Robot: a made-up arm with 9 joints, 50 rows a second.
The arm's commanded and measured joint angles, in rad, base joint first. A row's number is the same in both.
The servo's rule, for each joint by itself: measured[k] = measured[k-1] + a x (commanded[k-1-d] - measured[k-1]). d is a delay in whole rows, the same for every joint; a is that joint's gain. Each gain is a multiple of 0.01, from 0.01 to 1. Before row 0 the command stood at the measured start. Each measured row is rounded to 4 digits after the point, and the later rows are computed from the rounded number. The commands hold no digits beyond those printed.
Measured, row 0: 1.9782 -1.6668 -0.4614 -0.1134 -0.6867 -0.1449 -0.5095 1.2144 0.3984
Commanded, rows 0 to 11: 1.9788 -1.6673 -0.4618 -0.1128 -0.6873 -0.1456 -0.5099 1.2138 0.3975; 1.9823 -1.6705 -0.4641 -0.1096 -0.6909 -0.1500 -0.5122 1.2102 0.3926; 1.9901 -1.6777 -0.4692 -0.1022 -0.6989 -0.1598 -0.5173 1.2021 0.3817; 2.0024 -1.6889 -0.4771 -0.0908 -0.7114 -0.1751 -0.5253 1.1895 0.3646; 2.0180 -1.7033 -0.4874 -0.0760 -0.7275 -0.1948 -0.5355 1.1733 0.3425; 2.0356 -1.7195 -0.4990 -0.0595 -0.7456 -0.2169 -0.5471 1.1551 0.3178; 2.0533 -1.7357 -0.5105 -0.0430 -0.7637 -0.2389 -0.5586 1.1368 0.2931; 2.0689 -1.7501 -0.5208 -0.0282 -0.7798 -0.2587 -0.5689 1.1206 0.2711; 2.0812 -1.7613 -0.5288 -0.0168 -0.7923 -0.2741 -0.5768 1.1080 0.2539; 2.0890 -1.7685 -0.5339 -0.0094 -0.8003 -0.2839 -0.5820 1.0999 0.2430; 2.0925 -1.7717 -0.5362 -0.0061 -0.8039 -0.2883 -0.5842 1.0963 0.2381; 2.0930 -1.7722 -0.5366 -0.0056 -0.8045 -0.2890 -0.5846 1.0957 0.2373
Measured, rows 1 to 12: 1.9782 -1.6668 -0.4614 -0.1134 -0.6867 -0.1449 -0.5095 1.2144 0.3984; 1.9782 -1.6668 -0.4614 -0.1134 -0.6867 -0.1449 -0.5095 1.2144 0.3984; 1.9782 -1.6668 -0.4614 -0.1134 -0.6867 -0.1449 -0.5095 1.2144 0.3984; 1.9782 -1.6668 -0.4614 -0.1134 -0.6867 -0.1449 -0.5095 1.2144 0.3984; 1.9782 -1.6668 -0.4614 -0.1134 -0.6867 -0.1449 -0.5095 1.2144 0.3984; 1.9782 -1.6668 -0.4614 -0.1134 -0.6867 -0.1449 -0.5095 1.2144 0.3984; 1.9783 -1.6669 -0.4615 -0.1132 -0.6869 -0.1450 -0.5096 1.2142 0.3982; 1.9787 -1.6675 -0.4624 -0.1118 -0.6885 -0.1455 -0.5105 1.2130 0.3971; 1.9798 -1.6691 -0.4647 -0.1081 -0.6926 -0.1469 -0.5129 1.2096 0.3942; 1.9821 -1.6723 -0.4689 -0.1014 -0.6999 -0.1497 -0.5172 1.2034 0.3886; 1.9857 -1.6773 -0.4752 -0.0915 -0.7107 -0.1542 -0.5236 1.1941 0.3798; 1.9907 -1.6841 -0.4833 -0.0790 -0.7243 -0.1605 -0.5318 1.1820 0.3680
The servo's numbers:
d 6
a 0.10 0.16 0.34 0.39 0.39 0.10 0.35 0.31 0.19

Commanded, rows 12 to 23: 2.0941 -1.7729 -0.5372 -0.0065 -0.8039 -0.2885 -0.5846 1.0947 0.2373; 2.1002 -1.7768 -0.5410 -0.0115 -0.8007 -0.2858 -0.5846 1.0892 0.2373; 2.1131 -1.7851 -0.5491 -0.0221 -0.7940 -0.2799 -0.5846 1.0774 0.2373; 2.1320 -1.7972 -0.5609 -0.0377 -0.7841 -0.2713 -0.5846 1.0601 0.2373; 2.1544 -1.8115 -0.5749 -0.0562 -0.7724 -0.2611 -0.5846 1.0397 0.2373; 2.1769 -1.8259 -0.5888 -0.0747 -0.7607 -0.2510 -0.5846 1.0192 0.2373; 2.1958 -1.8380 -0.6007 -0.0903 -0.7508 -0.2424 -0.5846 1.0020 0.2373; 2.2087 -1.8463 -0.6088 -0.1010 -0.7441 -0.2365 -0.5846 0.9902 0.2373; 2.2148 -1.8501 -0.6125 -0.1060 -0.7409 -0.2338 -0.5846 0.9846 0.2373; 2.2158 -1.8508 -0.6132 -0.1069 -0.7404 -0.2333 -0.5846 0.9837 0.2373; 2.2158 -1.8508 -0.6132 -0.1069 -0.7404 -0.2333 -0.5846 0.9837 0.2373; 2.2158 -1.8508 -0.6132 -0.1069 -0.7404 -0.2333 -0.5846 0.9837 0.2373
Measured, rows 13 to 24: 1.9970 -1.6924 -0.4925 -0.0650 -0.7397 -0.1683 -0.5412 1.1680 0.3538; 2.0042 -1.7016 -0.5021 -0.0506 -0.7553 -0.1773 -0.5509 1.1533 0.3381; 2.0119 -1.7112 -0.5112 -0.0374 -0.7697 -0.1870 -0.5600 1.1393 0.3221; 2.0196 -1.7204 -0.5189 -0.0265 -0.7816 -0.1967 -0.5677 1.1271 0.3071; 2.0269 -1.7286 -0.5248 -0.0185 -0.7903 -0.2059 -0.5735 1.1176 0.2940; 2.0335 -1.7356 -0.5288 -0.0135 -0.7958 -0.2142 -0.5774 1.1108 0.2832; 2.0396 -1.7416 -0.5317 -0.0108 -0.7990 -0.2216 -0.5799 1.1058 0.2745; 2.0457 -1.7472 -0.5349 -0.0111 -0.7997 -0.2280 -0.5815 1.1007 0.2674; 2.0524 -1.7533 -0.5397 -0.0154 -0.7975 -0.2332 -0.5826 1.0935 0.2617; 2.0604 -1.7603 -0.5469 -0.0241 -0.7923 -0.2370 -0.5833 1.0831 0.2571; 2.0698 -1.7685 -0.5564 -0.0366 -0.7845 -0.2394 -0.5838 1.0696 0.2533; 2.0805 -1.7777 -0.5674 -0.0515 -0.7752 -0.2406 -0.5841 1.0540 0.2503
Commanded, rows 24 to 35: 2.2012 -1.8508 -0.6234 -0.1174 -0.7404 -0.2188 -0.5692 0.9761 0.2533; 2.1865 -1.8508 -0.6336 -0.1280 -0.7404 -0.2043 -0.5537 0.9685 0.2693; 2.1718 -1.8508 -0.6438 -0.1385 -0.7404 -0.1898 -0.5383 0.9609 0.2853; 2.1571 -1.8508 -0.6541 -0.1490 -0.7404 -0.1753 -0.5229 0.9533 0.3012; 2.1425 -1.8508 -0.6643 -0.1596 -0.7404 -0.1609 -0.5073 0.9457 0.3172; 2.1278 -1.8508 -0.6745 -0.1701 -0.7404 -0.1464 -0.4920 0.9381 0.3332; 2.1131 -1.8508 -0.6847 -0.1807 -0.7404 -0.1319 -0.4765 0.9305 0.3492; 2.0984 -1.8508 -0.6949 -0.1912 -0.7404 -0.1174 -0.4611 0.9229 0.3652; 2.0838 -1.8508 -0.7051 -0.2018 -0.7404 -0.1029 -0.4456 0.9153 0.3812; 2.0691 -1.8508 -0.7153 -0.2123 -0.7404 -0.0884 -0.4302 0.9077 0.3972; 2.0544 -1.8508 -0.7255 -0.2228 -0.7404 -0.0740 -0.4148 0.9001 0.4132; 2.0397 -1.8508 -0.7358 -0.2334 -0.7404 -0.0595 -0.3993 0.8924 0.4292
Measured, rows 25 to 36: 2.0920 -1.7873 -0.5787 -0.0666 -0.7657 -0.2408 -0.5843 1.0379 0.2478; 2.1037 -1.7967 -0.5889 -0.0800 -0.7573 -0.2404 -0.5844 1.0231 0.2458; 2.1148 -1.8052 -0.5969 -0.0901 -0.7509 -0.2397 -0.5845 1.0112 0.2442; 2.1249 -1.8125 -0.6024 -0.0967 -0.7468 -0.2391 -0.5845 1.0027 0.2429; 2.1340 -1.8186 -0.6061 -0.1007 -0.7443 -0.2385 -0.5845 0.9968 0.2418; 2.1422 -1.8238 -0.6085 -0.1031 -0.7428 -0.2380 -0.5845 0.9927 0.2409; 2.1481 -1.8281 -0.6136 -0.1087 -0.7419 -0.2361 -0.5791 0.9876 0.2433; 2.1519 -1.8317 -0.6204 -0.1162 -0.7413 -0.2329 -0.5702 0.9817 0.2482; 2.1539 -1.8348 -0.6284 -0.1249 -0.7409 -0.2286 -0.5590 0.9753 0.2552; 2.1542 -1.8374 -0.6371 -0.1343 -0.7407 -0.2233 -0.5464 0.9685 0.2639; 2.1530 -1.8395 -0.6463 -0.1442 -0.7406 -0.2171 -0.5327 0.9614 0.2740; 2.1505 -1.8413 -0.6559 -0.1543 -0.7405 -0.2100 -0.5185 0.9542 0.2852
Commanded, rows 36 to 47: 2.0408 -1.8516 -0.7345 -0.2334 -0.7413 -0.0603 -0.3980 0.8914 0.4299; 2.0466 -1.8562 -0.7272 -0.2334 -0.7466 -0.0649 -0.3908 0.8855 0.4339; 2.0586 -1.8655 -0.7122 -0.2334 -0.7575 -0.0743 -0.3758 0.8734 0.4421; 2.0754 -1.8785 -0.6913 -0.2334 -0.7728 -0.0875 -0.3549 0.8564 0.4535; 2.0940 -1.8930 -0.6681 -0.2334 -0.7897 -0.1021 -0.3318 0.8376 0.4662; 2.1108 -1.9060 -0.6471 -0.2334 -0.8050 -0.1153 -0.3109 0.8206 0.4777; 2.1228 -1.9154 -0.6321 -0.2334 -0.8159 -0.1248 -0.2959 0.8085 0.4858; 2.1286 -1.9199 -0.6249 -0.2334 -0.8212 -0.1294 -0.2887 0.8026 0.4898; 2.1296 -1.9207 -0.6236 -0.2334 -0.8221 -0.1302 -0.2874 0.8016 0.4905; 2.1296 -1.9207 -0.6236 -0.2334 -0.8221 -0.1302 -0.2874 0.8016 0.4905; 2.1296 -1.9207 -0.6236 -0.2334 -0.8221 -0.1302 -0.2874 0.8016 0.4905; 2.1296 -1.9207 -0.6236 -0.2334 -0.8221 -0.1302 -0.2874 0.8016 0.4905
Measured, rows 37 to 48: 2.1468 -1.8428 -0.6657 -0.1646 -0.7405 -0.2022 -0.5038 0.9469 0.2974; 2.1420 -1.8441 -0.6756 -0.1750 -0.7405 -0.1937 -0.4889 0.9395 0.3103; 2.1362 -1.8452 -0.6856 -0.1855 -0.7405 -0.1846 -0.4737 0.9320 0.3238; 2.1295 -1.8461 -0.6957 -0.1960 -0.7405 -0.1750 -0.4585 0.9245 0.3377; 2.1220 -1.8469 -0.7058 -0.2065 -0.7405 -0.1649 -0.4432 0.9169 0.3520; 2.1138 -1.8475 -0.7160 -0.2170 -0.7405 -0.1544 -0.4278 0.9093 0.3667; 2.1065 -1.8482 -0.7223 -0.2234 -0.7408 -0.1450 -0.4174 0.9038 0.3787; 2.1005 -1.8495 -0.7240 -0.2273 -0.7431 -0.1370 -0.4081 0.8981 0.3892; 2.0963 -1.8521 -0.7200 -0.2297 -0.7487 -0.1307 -0.3968 0.8904 0.3993; 2.0942 -1.8563 -0.7102 -0.2311 -0.7581 -0.1264 -0.3821 0.8799 0.4096; 2.0942 -1.8622 -0.6959 -0.2320 -0.7704 -0.1240 -0.3645 0.8668 0.4204; 2.0959 -1.8692 -0.6793 -0.2325 -0.7839 -0.1231 -0.3457 0.8525 0.4313
